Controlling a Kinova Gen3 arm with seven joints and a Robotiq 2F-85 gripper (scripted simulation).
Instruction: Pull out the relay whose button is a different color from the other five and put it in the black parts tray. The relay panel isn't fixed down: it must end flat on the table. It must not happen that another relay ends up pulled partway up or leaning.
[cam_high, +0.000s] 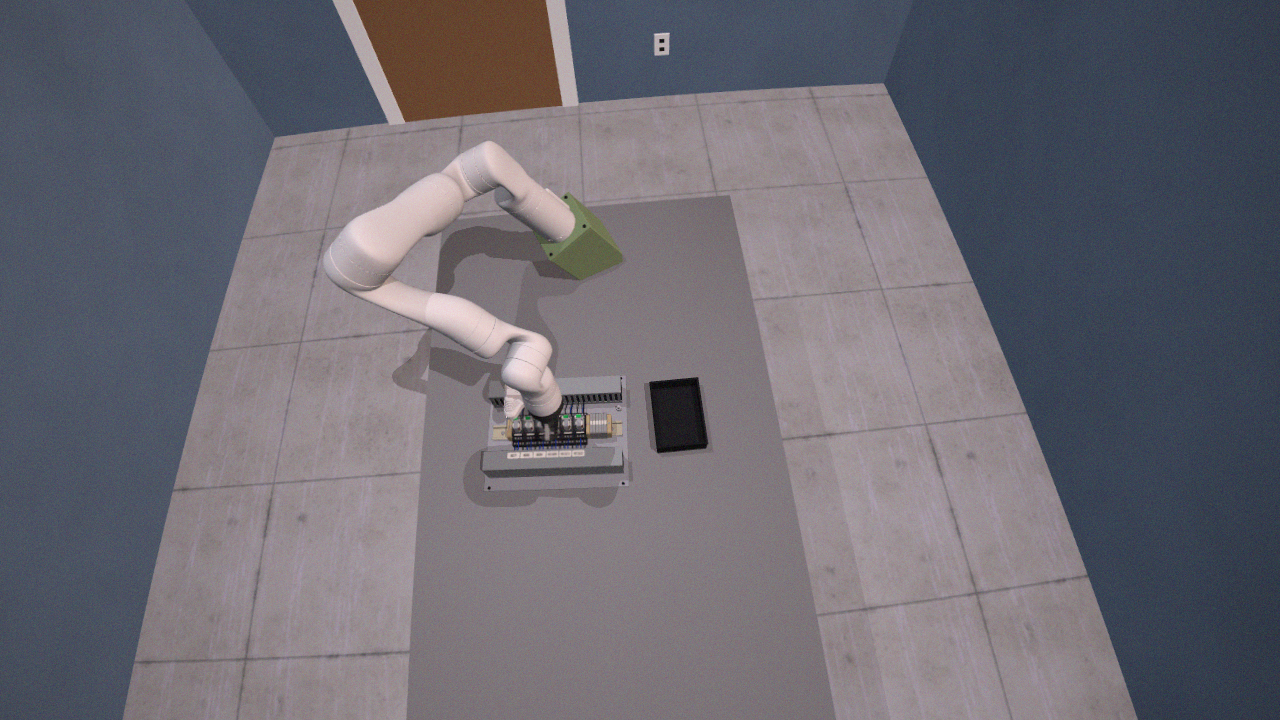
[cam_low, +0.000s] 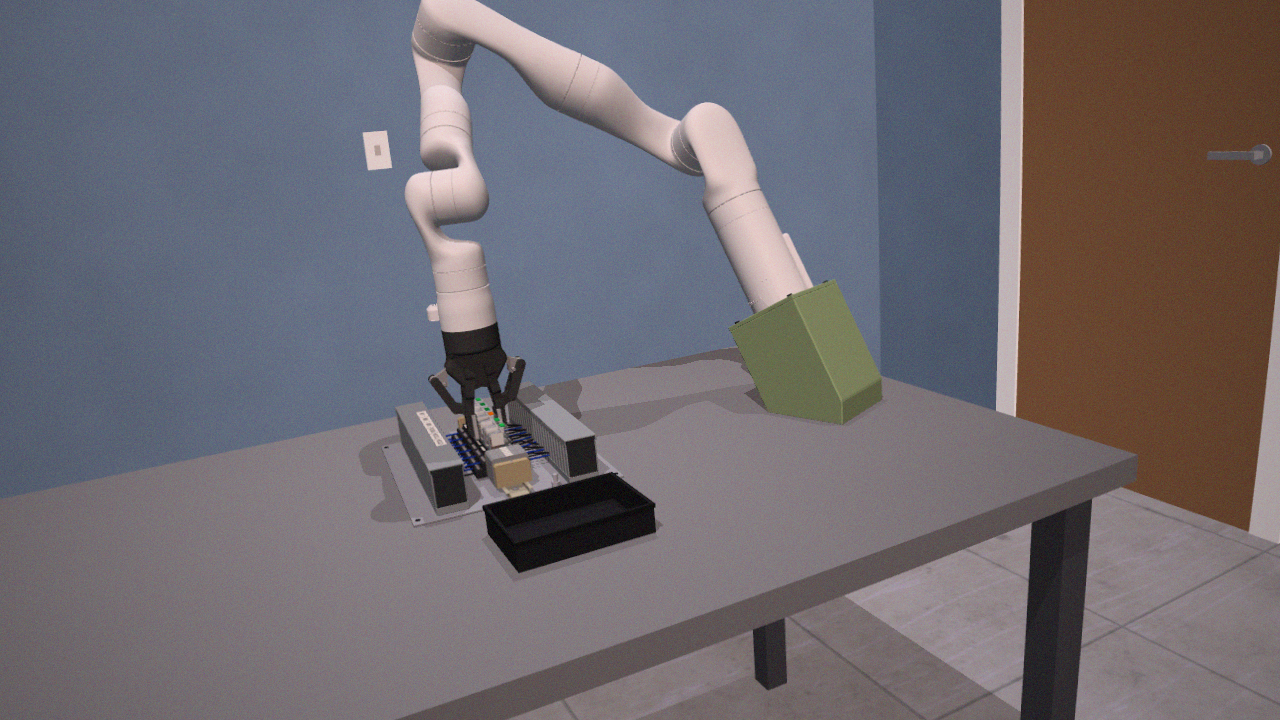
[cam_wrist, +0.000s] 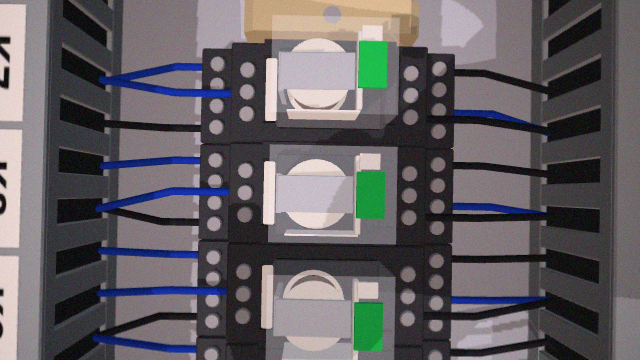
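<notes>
My hand is 10 mm above the relay. Round my hand: black parts tray (280 mm to the left, 40 mm below, 20 mm behind); then relay panel (30 mm below).
</notes>
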